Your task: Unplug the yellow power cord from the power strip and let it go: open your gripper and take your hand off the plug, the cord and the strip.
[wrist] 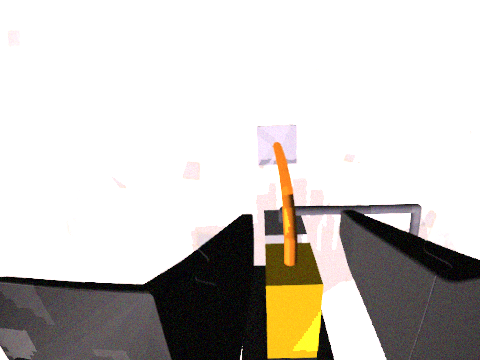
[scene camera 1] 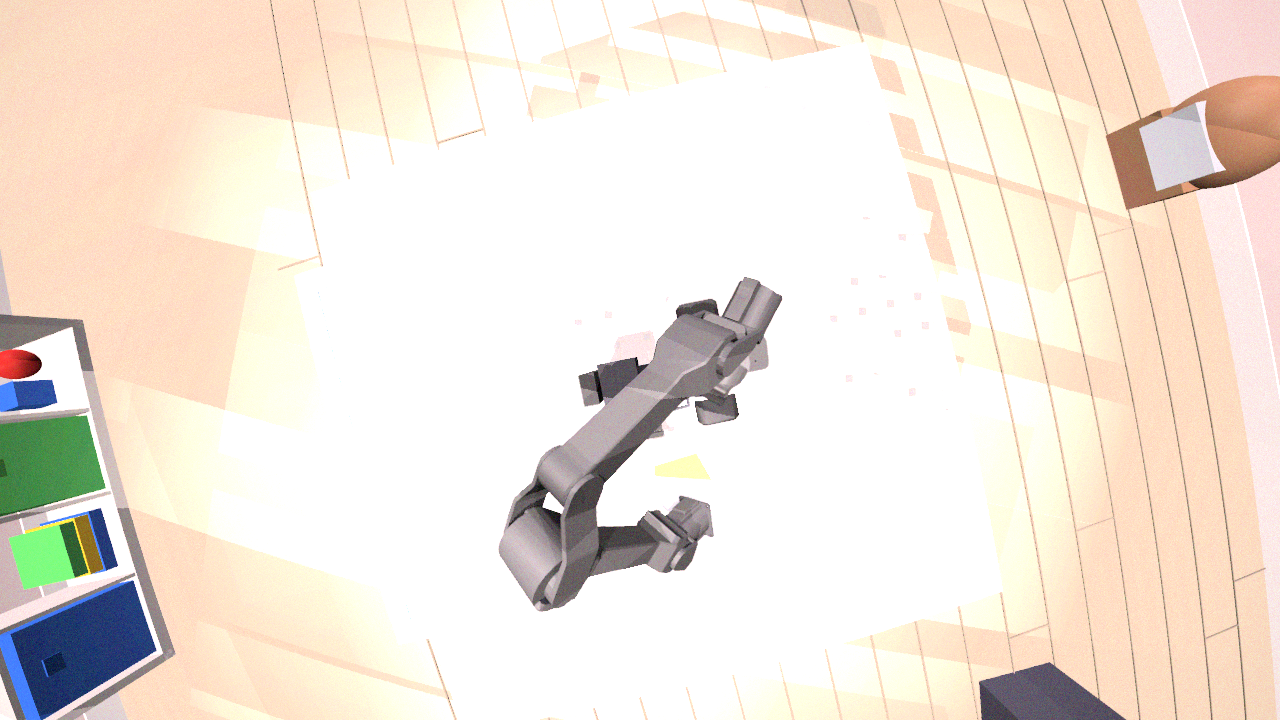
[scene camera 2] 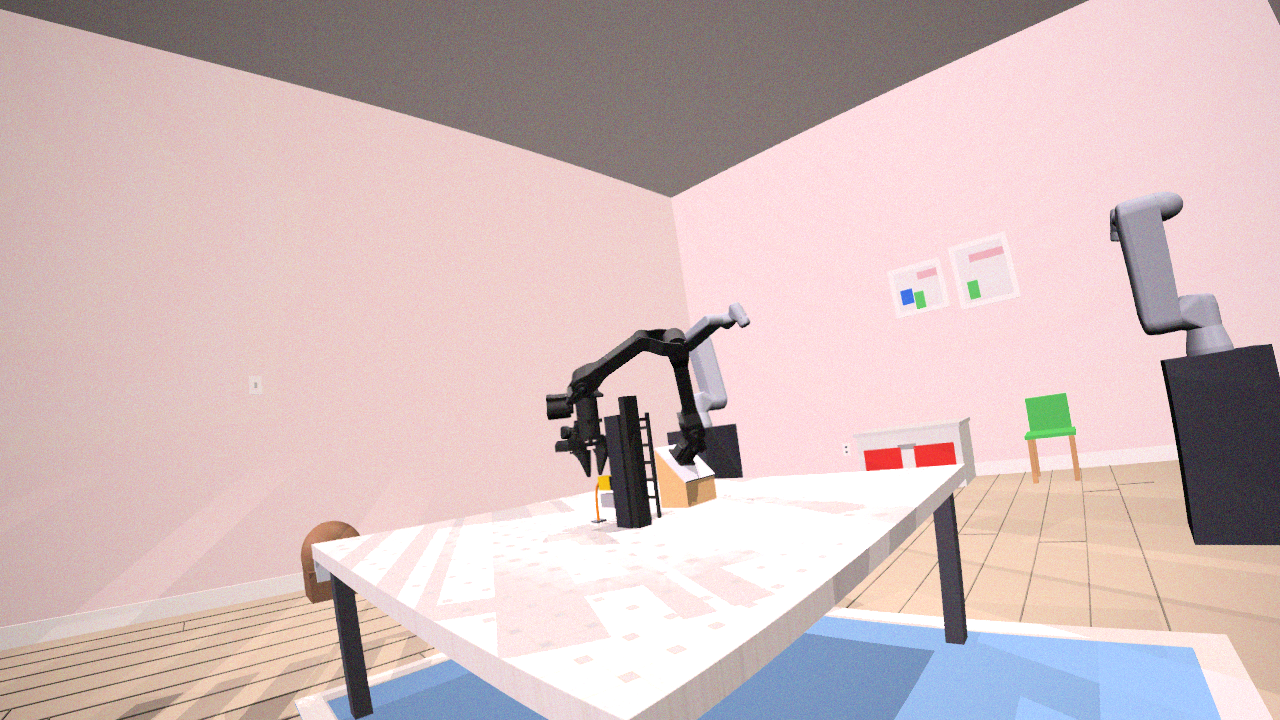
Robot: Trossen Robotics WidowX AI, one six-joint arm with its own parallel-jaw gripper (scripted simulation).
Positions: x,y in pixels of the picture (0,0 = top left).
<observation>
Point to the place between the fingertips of my gripper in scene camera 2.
594,476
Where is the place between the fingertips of my gripper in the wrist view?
296,223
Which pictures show my gripper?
The wrist view, scene camera 1 and scene camera 2: all of them.
</observation>
